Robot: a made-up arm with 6 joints. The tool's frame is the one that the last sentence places.
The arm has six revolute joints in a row. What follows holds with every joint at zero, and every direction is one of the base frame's. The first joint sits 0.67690 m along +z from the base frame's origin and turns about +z. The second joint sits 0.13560 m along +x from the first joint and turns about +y. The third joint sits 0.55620 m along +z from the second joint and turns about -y. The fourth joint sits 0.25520 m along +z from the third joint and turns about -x. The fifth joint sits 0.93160 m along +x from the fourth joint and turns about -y. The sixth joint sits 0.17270 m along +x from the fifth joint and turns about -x. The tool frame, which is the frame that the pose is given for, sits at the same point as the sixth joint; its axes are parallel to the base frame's.
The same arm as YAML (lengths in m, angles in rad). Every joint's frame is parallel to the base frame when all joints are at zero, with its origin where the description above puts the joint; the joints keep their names.
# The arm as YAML. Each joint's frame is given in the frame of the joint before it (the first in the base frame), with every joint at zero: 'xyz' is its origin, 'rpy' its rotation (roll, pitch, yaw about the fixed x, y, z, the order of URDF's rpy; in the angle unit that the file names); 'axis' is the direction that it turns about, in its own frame. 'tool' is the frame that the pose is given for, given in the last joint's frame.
units:
  length: m
  angle: rad
joints:
  - name: joint 1
    type: revolute
    origin:
      xyz: [0.0, 0.0, 0.6769]
      rpy: [0.0, 0.0, 0.0]
    axis: "+z"
  - name: joint 2
    type: revolute
    origin:
      xyz: [0.1356, 0.0, 0.0]
      rpy: [0.0, 0.0, 0.0]
    axis: "+y"
  - name: joint 3
    type: revolute
    origin:
      xyz: [0.0, 0.0, 0.5562]
      rpy: [0.0, 0.0, 0.0]
    axis: "-y"
  - name: joint 4
    type: revolute
    origin:
      xyz: [0.0, 0.0, 0.2552]
      rpy: [0.0, 0.0, 0.0]
    axis: "-x"
  - name: joint 5
    type: revolute
    origin:
      xyz: [0.9316, 0.0, 0.0]
      rpy: [0.0, 0.0, 0.0]
    axis: "-y"
  - name: joint 6
    type: revolute
    origin:
      xyz: [0.1727, 0.0, 0.0]
      rpy: [0.0, 0.0, 0.0]
    axis: "-x"
tool:
  origin:
    xyz: [0.0, 0.0, 0.0]
    rpy: [0.0, 0.0, 0.0]

